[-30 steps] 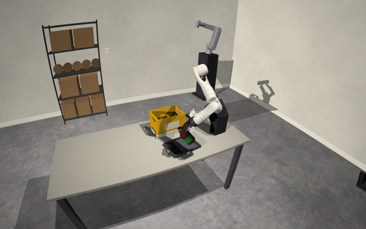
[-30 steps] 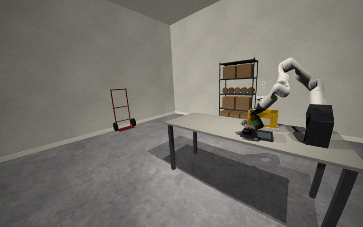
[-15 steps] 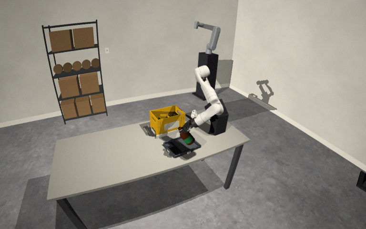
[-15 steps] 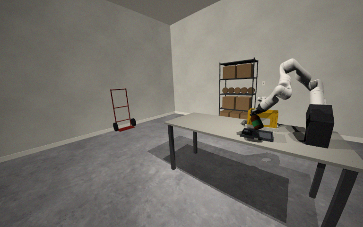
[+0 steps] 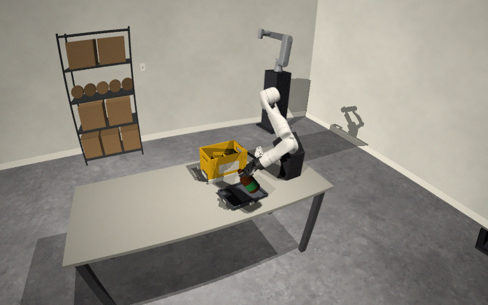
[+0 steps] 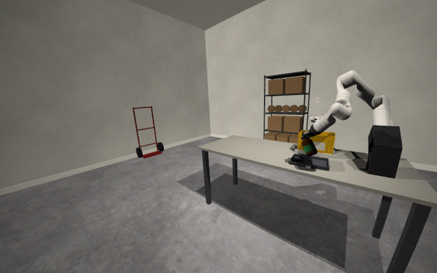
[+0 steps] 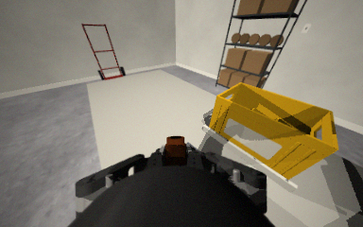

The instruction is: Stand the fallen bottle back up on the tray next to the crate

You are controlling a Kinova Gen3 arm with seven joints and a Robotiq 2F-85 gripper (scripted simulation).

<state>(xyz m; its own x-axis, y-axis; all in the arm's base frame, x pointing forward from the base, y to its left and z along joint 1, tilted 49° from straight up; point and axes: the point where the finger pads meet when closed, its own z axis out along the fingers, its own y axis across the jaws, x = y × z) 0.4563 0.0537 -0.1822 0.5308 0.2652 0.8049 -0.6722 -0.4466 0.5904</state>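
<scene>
Now: the bottle 20 mm behind my hand, 20 mm to the left of it and 40 mm below it. The rest, counted from my hand: yellow crate 70 mm behind, 340 mm to the right, 120 mm below; then tray 40 mm behind, 40 mm to the right, 190 mm below.
</scene>
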